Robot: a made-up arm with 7 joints. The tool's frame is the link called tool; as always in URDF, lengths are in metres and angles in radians. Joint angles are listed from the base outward.
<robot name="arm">
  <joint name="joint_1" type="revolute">
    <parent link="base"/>
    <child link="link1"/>
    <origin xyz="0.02 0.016 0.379"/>
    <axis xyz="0 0 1"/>
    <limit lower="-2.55" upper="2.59"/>
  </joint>
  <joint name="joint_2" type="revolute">
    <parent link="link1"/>
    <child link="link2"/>
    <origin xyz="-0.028 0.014 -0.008"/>
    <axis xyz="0 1 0"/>
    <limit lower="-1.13" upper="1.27"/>
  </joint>
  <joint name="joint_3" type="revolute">
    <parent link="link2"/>
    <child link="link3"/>
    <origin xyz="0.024 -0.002 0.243"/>
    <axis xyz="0 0 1"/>
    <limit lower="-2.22" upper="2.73"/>
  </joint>
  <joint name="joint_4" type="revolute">
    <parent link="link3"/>
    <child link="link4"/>
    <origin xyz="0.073 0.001 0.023"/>
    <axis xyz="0 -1 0"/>
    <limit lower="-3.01" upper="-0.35"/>
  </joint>
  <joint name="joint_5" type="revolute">
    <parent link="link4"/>
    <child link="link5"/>
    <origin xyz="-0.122 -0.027 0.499"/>
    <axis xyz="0 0 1"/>
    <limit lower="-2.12" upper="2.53"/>
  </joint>
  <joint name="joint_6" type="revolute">
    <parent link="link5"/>
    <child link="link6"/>
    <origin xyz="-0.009 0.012 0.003"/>
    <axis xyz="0 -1 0"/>
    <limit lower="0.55" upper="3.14"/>
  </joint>
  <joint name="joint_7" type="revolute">
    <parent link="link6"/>
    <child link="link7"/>
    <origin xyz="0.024 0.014 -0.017"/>
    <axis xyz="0 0 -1"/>
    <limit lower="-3" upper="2"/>
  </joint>
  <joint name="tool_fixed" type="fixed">
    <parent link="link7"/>
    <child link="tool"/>
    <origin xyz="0 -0.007 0.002" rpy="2.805 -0.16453 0.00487"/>
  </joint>
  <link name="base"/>
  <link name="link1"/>
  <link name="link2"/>
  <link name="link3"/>
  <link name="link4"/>
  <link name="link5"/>
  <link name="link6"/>
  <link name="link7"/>
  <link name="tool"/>
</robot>
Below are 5 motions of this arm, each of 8 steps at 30 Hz.
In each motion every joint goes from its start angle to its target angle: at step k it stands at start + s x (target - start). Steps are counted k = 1, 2, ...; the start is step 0. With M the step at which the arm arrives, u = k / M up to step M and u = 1 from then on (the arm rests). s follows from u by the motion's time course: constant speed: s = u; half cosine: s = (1 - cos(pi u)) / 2; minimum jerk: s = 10 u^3 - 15 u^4 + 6 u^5.
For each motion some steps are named. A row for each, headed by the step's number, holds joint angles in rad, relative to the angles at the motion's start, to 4 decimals.
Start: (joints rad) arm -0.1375 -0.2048 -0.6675 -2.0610 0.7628 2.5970 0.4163
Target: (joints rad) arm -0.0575 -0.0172 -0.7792 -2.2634 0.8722 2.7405 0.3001
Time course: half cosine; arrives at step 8
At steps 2, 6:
2: 0.0117 0.0275 -0.0164 -0.0296 0.0160 0.0210 -0.0170
6: 0.0683 0.1601 -0.0953 -0.1728 0.0934 0.1225 -0.0992

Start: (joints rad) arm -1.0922 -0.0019 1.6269 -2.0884 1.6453 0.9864 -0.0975
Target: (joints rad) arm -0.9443 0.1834 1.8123 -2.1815 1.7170 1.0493 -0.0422
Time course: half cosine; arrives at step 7
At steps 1, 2, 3, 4, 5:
1: 0.0073 0.0092 0.0092 -0.0046 0.0036 0.0031 0.0027
2: 0.0278 0.0349 0.0349 -0.0175 0.0135 0.0118 0.0104
3: 0.0575 0.0720 0.0721 -0.0362 0.0279 0.0245 0.0215
4: 0.0904 0.1133 0.1133 -0.0569 0.0438 0.0384 0.0338
5: 0.1201 0.1504 0.1505 -0.0756 0.0582 0.0511 0.0449

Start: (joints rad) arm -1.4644 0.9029 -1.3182 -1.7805 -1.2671 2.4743 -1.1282
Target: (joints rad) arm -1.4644 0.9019 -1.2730 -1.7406 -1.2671 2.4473 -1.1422
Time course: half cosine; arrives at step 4
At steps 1, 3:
1: 0.0000 -0.0001 0.0066 0.0058 0.0000 -0.0040 -0.0021
3: 0.0000 -0.0009 0.0386 0.0341 0.0000 -0.0230 -0.0119

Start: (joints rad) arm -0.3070 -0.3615 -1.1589 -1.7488 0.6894 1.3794 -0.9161
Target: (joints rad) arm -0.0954 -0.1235 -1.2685 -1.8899 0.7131 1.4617 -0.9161
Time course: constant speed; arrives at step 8
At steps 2, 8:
2: 0.0529 0.0595 -0.0274 -0.0353 0.0059 0.0206 0.0000
8: 0.2116 0.2380 -0.1096 -0.1411 0.0237 0.0823 0.0000

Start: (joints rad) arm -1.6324 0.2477 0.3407 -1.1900 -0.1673 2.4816 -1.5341
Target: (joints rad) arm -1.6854 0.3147 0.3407 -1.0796 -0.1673 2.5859 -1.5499
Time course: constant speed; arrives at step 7
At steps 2, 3, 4, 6, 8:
2: -0.0151 0.0191 0.0000 0.0315 0.0000 0.0298 -0.0045
3: -0.0227 0.0287 0.0000 0.0473 0.0000 0.0447 -0.0068
4: -0.0303 0.0383 0.0000 0.0631 0.0000 0.0596 -0.0090
6: -0.0454 0.0574 0.0000 0.0946 0.0000 0.0894 -0.0135
8: -0.0530 0.0670 0.0000 0.1104 0.0000 0.1043 -0.0158

